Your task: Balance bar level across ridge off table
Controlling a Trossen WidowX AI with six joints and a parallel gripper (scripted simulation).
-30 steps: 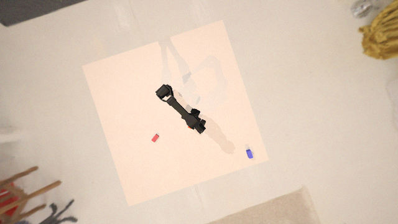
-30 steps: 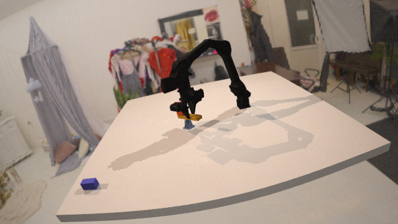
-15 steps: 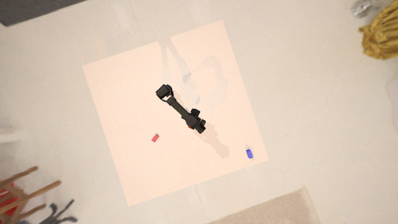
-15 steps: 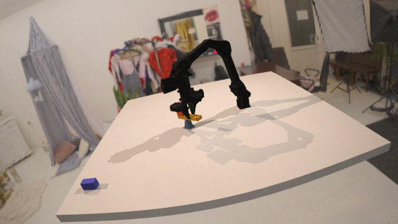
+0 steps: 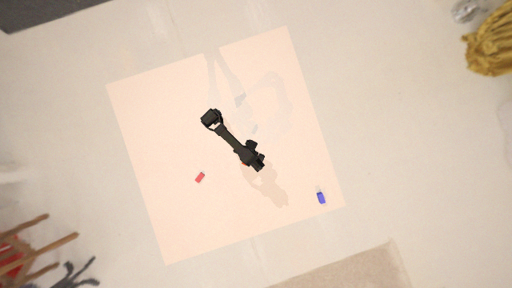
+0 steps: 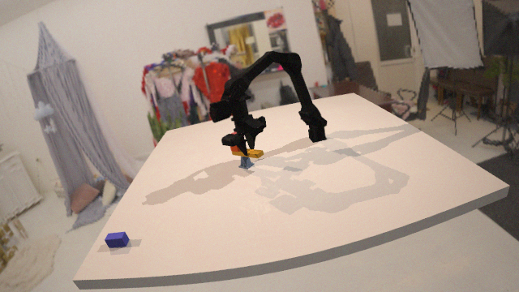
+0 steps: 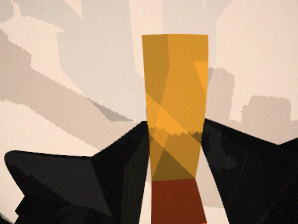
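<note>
Now: the bar 3 cm ahead of my gripper tip, 2 cm to the right of it and 1 cm above it. Round my gripper tip: red block 38 cm to the right, 6 cm ahead, 5 cm below; blue block 44 cm ahead, 36 cm to the left, 4 cm below.
</note>
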